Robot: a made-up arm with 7 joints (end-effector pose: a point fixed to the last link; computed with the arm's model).
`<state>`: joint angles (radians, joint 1 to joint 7).
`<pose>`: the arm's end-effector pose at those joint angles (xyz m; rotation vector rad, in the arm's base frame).
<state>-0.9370 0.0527 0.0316 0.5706 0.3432 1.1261 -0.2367</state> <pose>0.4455 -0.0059 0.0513 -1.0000 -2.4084 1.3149</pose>
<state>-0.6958 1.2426 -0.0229 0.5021 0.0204 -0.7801 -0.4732</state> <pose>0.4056 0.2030 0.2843 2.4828 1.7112 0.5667</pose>
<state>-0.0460 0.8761 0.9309 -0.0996 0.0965 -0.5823 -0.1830</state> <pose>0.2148 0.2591 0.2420 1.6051 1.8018 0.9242</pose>
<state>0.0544 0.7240 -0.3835 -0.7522 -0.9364 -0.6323 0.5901</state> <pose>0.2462 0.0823 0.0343 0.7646 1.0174 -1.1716</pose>
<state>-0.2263 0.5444 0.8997 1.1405 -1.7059 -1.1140 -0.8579</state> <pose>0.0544 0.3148 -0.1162 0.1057 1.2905 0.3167</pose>
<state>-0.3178 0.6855 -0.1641 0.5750 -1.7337 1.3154 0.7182</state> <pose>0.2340 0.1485 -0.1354 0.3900 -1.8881 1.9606</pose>
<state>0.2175 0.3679 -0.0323 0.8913 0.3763 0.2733 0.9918</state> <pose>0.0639 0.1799 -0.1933 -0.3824 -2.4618 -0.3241</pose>
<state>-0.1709 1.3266 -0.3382 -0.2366 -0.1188 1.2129 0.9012</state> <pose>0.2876 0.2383 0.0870 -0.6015 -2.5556 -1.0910</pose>
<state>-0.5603 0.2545 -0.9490 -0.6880 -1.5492 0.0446 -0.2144</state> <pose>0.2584 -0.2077 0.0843 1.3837 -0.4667 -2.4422</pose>
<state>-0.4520 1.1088 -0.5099 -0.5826 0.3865 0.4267 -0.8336</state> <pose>0.3447 0.0397 0.1188 -2.1163 -1.2671 0.0347</pose>
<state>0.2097 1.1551 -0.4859 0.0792 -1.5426 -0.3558 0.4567</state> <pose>0.1629 0.2883 -0.1049 0.1806 2.3048 -1.1239</pose>
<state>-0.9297 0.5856 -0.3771 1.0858 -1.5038 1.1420 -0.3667</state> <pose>0.3849 0.0848 -0.0622 0.2010 1.3022 -2.7873</pose>
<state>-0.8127 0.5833 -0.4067 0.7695 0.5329 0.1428 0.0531</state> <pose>0.4766 0.0731 0.0557 -1.7441 -2.3551 -0.2039</pose>
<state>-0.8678 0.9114 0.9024 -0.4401 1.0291 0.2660 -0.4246</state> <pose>0.1965 0.1728 0.3931 0.4595 2.1132 1.3226</pose>
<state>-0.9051 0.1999 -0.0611 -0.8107 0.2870 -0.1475 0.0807</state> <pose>0.2483 -0.0209 0.3099 1.4180 0.4765 0.3754</pose>
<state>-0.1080 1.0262 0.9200 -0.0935 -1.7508 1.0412 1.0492</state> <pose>0.2528 0.3120 0.1305 -0.0383 2.0742 -1.0311</pose>
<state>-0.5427 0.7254 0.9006 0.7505 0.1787 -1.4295 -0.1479</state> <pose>0.2747 0.2885 0.1951 1.3954 1.3878 0.8649</pose>
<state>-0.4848 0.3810 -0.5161 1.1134 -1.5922 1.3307 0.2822</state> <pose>0.1814 0.0502 -0.1810 0.6208 -1.3518 2.0010</pose>
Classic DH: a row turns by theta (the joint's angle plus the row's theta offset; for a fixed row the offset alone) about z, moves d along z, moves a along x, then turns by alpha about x. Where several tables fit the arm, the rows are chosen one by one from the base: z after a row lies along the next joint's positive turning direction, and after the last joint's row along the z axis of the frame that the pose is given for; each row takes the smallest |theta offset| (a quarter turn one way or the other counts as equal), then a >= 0, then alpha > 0; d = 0 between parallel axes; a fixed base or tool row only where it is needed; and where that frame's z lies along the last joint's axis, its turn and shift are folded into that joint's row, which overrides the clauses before.
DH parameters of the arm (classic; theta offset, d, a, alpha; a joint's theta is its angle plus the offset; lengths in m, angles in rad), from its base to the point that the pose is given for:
base (fixed): -0.071 0.2317 0.0298 -1.3004
joint 1: -1.3111 0.0104 -0.0222 -1.5708
joint 2: 1.2915 0.0533 0.013 1.5708
joint 3: 1.5708 -0.239 0.0406 -1.5708
joint 4: 1.5708 -0.018 0.0081 1.5708
joint 5: 0 0.1355 -0.0231 -1.5708
joint 6: -1.5708 0.034 0.0777 1.5708
joint 7: 0.2471 -0.0166 0.0209 2.0298
tool (fixed): -1.7122 -0.0275 0 0

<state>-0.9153 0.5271 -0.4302 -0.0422 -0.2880 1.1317 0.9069</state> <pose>0.4269 0.0134 0.1362 0.9447 2.6245 0.0047</pose>
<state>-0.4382 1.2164 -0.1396 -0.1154 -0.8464 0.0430 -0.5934</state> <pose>0.4111 0.1919 0.1608 2.2839 1.5005 -1.0192</pose>
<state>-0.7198 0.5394 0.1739 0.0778 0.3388 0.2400 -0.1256</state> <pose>0.4259 0.1315 0.1932 1.4925 2.1291 0.0112</pose>
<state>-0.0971 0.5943 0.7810 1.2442 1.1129 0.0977 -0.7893</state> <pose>0.1478 0.3398 -0.1391 -0.3108 -1.8272 1.3026</pose>
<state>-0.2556 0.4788 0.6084 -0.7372 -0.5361 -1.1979 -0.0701</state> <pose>0.1521 0.1656 0.2017 1.2933 0.0921 0.6696</pose>
